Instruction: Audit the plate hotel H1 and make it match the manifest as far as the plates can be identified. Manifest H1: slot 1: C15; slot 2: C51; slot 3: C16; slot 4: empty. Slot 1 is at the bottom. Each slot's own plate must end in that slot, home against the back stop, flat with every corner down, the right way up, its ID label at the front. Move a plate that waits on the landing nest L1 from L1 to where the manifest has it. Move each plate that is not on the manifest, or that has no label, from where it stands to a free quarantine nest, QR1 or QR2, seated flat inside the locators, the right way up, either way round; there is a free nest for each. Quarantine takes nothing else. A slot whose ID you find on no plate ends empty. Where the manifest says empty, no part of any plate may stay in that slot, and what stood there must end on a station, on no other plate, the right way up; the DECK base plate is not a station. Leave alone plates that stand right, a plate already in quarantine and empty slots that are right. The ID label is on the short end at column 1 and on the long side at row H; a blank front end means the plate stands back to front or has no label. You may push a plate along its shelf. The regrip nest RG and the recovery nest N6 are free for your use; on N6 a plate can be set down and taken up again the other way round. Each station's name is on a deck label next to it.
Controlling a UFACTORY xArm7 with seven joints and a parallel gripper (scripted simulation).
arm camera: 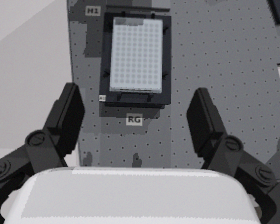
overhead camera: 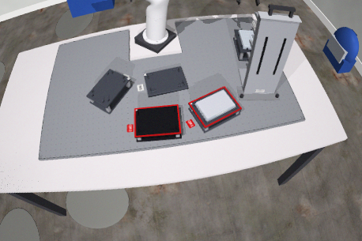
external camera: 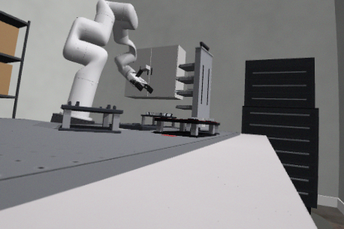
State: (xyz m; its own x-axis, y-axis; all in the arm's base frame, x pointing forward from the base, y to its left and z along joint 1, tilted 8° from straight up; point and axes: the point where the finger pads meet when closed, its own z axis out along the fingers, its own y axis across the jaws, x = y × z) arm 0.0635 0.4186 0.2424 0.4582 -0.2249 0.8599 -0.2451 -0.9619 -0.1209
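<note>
Right now my hand is 21 cm above the RG label. Round my hand: H1 label (25 cm ahead, 4 cm to the left, 21 cm below); white plate (40 cm ahead, 31 cm to the right, 17 cm below); plate labelled C16 (28 cm ahead, 7 cm to the right, 5 cm above).
</note>
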